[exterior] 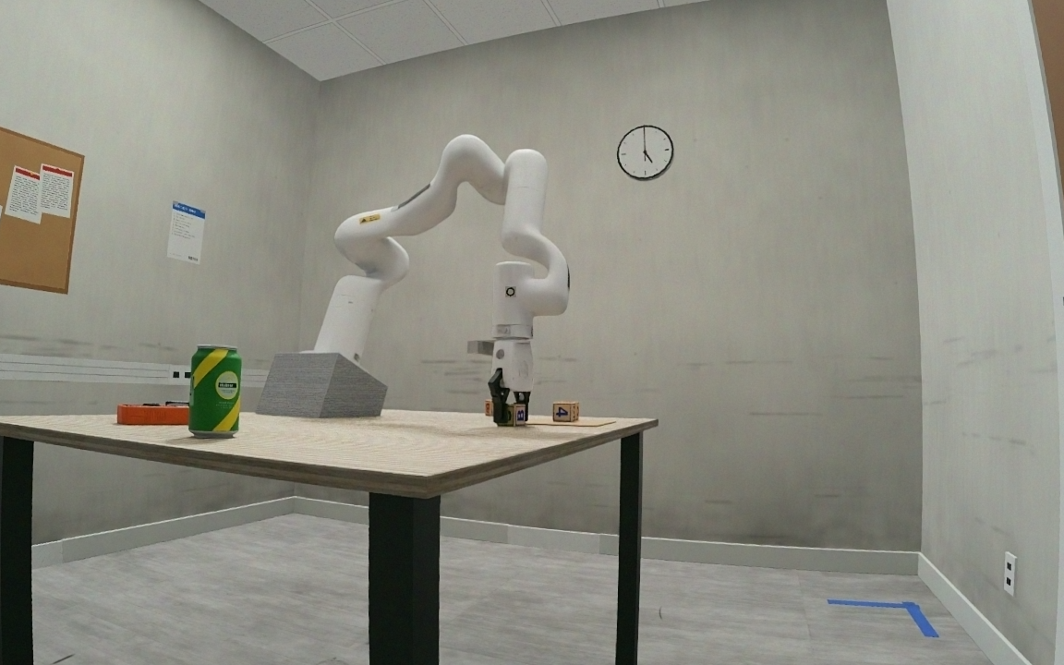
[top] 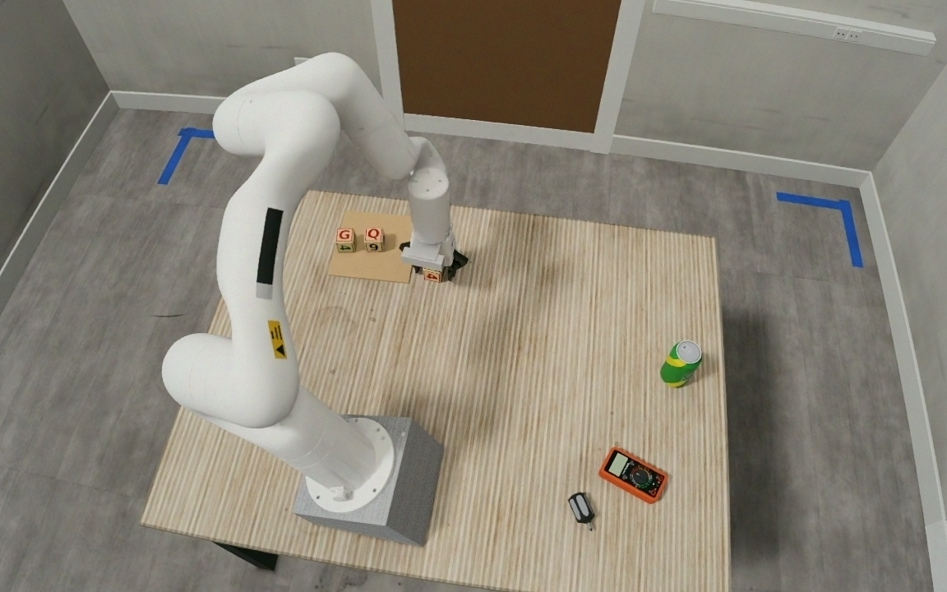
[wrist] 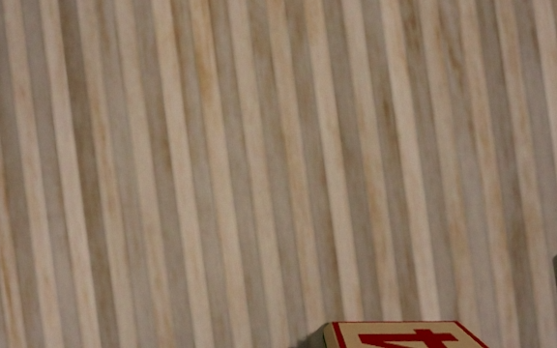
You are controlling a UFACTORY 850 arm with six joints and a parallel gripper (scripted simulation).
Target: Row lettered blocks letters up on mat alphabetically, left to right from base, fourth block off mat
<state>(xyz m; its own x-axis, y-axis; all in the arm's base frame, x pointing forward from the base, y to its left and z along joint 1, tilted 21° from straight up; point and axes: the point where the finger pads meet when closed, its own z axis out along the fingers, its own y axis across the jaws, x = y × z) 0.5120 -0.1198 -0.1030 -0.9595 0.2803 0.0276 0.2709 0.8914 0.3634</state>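
The X block lies right at my hand. Round my hand: G block: 220 mm to the left, 90 mm ahead, 10 mm above; tan mat: 150 mm to the left, 90 mm ahead, 20 mm below; Q block: 150 mm to the left, 90 mm ahead, 10 mm above.
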